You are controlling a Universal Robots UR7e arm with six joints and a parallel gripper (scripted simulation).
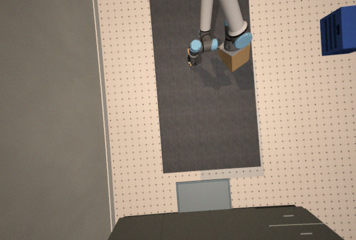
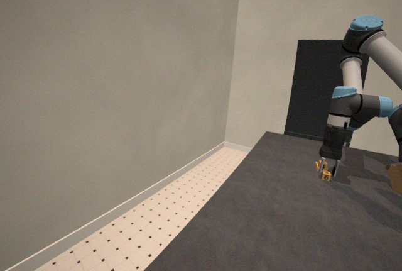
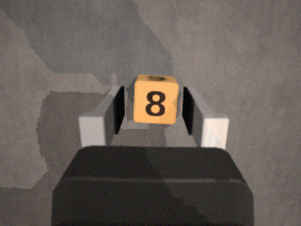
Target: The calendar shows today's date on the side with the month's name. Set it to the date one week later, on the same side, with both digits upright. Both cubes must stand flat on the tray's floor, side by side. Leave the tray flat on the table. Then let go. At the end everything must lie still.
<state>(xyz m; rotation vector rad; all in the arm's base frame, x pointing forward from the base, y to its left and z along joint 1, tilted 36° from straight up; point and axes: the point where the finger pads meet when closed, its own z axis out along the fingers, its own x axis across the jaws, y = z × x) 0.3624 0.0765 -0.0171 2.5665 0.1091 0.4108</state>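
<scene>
My gripper is now 3 cm above the number cube.
</scene>
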